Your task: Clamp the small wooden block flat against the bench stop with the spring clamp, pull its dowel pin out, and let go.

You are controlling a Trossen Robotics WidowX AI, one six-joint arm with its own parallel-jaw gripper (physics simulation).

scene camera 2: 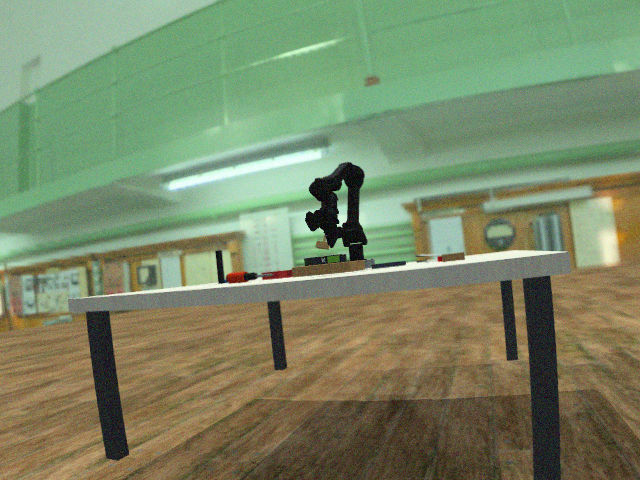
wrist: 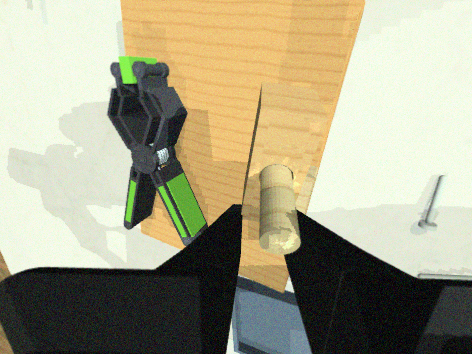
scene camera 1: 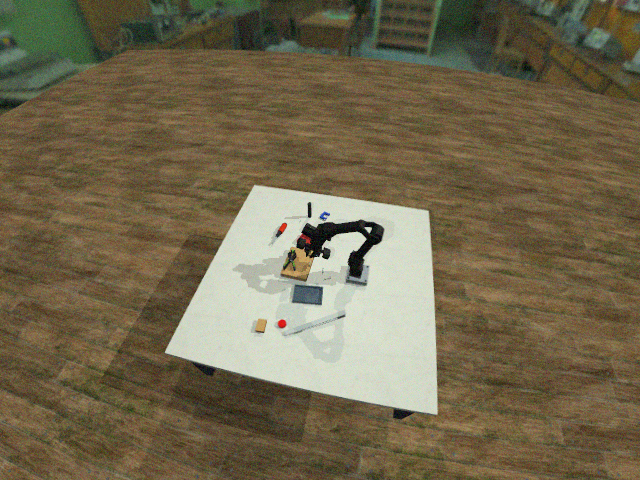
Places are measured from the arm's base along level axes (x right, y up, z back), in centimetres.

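Pixels of known places: gripper, between the fingertips: (scene camera 2: pixel 330 246) (wrist: pixel 260 214) (scene camera 1: pixel 308 256); arm's base, origin of its link: (scene camera 2: pixel 356 260) (scene camera 1: pixel 355 272).
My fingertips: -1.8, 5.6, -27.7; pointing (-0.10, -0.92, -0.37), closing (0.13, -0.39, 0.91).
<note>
For each thing: its top centre in the pictures, then the offset to it from my fingertips, as dx, dy, dz.
- small wooden block, centre of its top: (wrist: pixel 259 176) (scene camera 2: pixel 322 240) +3.1, +2.6, +0.2
- wooden board, centre of its top: (wrist: pixel 210 160) (scene camera 2: pixel 328 263) (scene camera 1: pixel 298 261) -1.1, -5.8, -5.7
- dowel pin, centre of its top: (wrist: pixel 254 222) +2.7, +4.3, +0.7
- spring clamp, centre of its top: (wrist: pixel 152 173) (scene camera 2: pixel 327 256) (scene camera 1: pixel 292 259) -2.3, -3.3, -8.9
- bench stop, centre of its top: (wrist: pixel 301 200) -0.7, -3.8, +1.4
- dark blue tray, centre of its top: (wrist: pixel 304 347) (scene camera 2: pixel 389 262) (scene camera 1: pixel 307 293) -18.3, -7.6, +6.0
- metal pin, centre of its top: (wrist: pixel 438 206) -0.3, -8.0, +9.1
- red screwdriver, centre of its top: (scene camera 2: pixel 249 271) (scene camera 1: pixel 278 232) +16.7, -5.7, -25.4
- black cylinder, centre of its top: (scene camera 2: pixel 218 250) (scene camera 1: pixel 309 203) +39.0, +3.0, -12.2
- blue piece, centre of its top: (scene camera 1: pixel 324 215) +41.7, -7.8, -2.6
- red object, centre of its top: (scene camera 2: pixel 281 270) +17.0, -6.5, -5.7
- red ball, centre of its top: (scene camera 1: pixel 281 323) -38.3, -7.4, -1.1
- tan block, centre of its top: (scene camera 2: pixel 452 253) (scene camera 1: pixel 260 324) -42.7, -6.9, -10.7
- grey bar, centre of its top: (scene camera 1: pixel 315 321) -33.1, -6.0, +15.0
My gripper (scene camera 1: pixel 313 252) (scene camera 2: pixel 328 244) (wrist: pixel 260 214) is shut on the small wooden block (scene camera 2: pixel 322 244) (wrist: pixel 287 117), above the wooden board (scene camera 1: pixel 295 274) (scene camera 2: pixel 330 267) (wrist: pixel 215 45). The dowel pin (wrist: pixel 278 205) is in the block and sticks up between the fingers towards the wrist camera. The spring clamp (scene camera 1: pixel 291 259) (scene camera 2: pixel 324 259) (wrist: pixel 145 157), black and green, lies on the board's left part in the wrist view, apart from the block. A pale wooden edge, perhaps the bench stop (wrist: pixel 309 177), shows right of the block in the wrist view, mostly hidden behind it.
A dark blue tray (scene camera 1: pixel 307 295) (wrist: pixel 270 320) lies near the board. A metal pin (wrist: pixel 433 200) lies beside it. Around are a red screwdriver (scene camera 1: pixel 281 229), black cylinder (scene camera 1: pixel 309 209), blue piece (scene camera 1: pixel 324 215), red object (scene camera 2: pixel 277 274), red ball (scene camera 1: pixel 281 323), tan block (scene camera 1: pixel 261 325) and grey bar (scene camera 1: pixel 315 323).
</note>
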